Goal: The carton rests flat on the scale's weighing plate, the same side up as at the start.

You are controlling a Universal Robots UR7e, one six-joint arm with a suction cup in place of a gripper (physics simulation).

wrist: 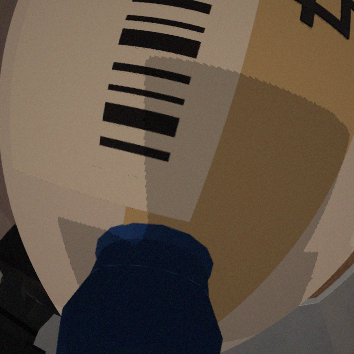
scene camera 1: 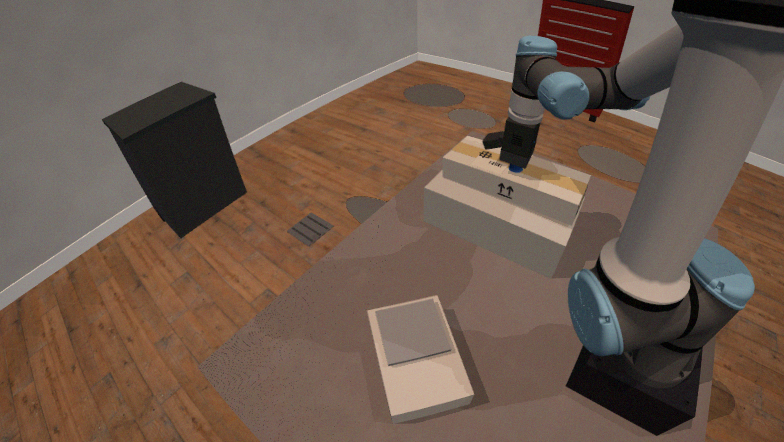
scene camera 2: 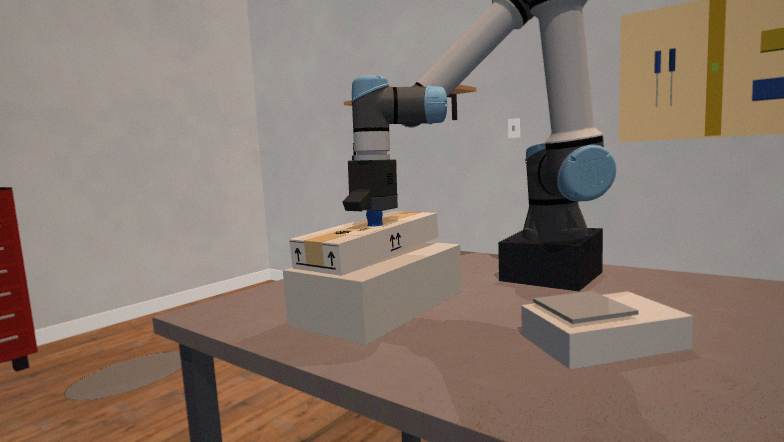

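Where they show: hand at its tool point: (wrist: 160,231) (scene camera 1: 513,172); arm's base at its link origin: (wrist: 29,291) (scene camera 1: 650,348) (scene camera 2: 554,235).
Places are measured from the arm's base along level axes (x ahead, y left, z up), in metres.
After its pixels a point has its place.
The carton (scene camera 1: 507,189) {x 0.381, y -0.223, z 0.046 m} (scene camera 2: 384,244) {x 0.423, y -0.227, z 0.040 m} (wrist: 65,115), pale with a tan tape strip, lies lengthwise on a long pale block (scene camera 1: 494,241) {x 0.372, y -0.166, z -0.070 m} (scene camera 2: 323,301) {x 0.569, y -0.269, z -0.042 m}. It looks flat or very nearly flat, taped face up, with its side arrows pointing up. My gripper (scene camera 1: 515,169) (scene camera 2: 374,222) (wrist: 150,245), a blue suction cup, points straight down and is pressed against the carton's top near the middle, shut on it. The scale (scene camera 1: 430,387) {x 0.327, y 0.225, z -0.053 m} (scene camera 2: 631,343) {x 0.436, y 0.226, z -0.082 m} stands apart on the table, with its grey weighing plate (scene camera 1: 412,331) {x 0.407, y 0.153, z -0.038 m} (scene camera 2: 584,306) {x 0.422, y 0.156, z -0.038 m} bare. The cup hides the contact spot in the wrist view.
The block and the scale stand on the brown table (scene camera 1: 510,356) {x 0.228, y 0.072, z -0.108 m} (scene camera 2: 466,378) {x 0.607, y 0.032, z -0.108 m}. The arm's black base (scene camera 1: 631,392) {x 0.013, y 0.089, z -0.016 m} (scene camera 2: 549,260) {x 0.100, y 0.014, z -0.042 m} stands on the table beside them. A black cabinet (scene camera 1: 181,164) and a red drawer cabinet (scene camera 1: 584,32) (scene camera 2: 13,274) stand beyond the table.
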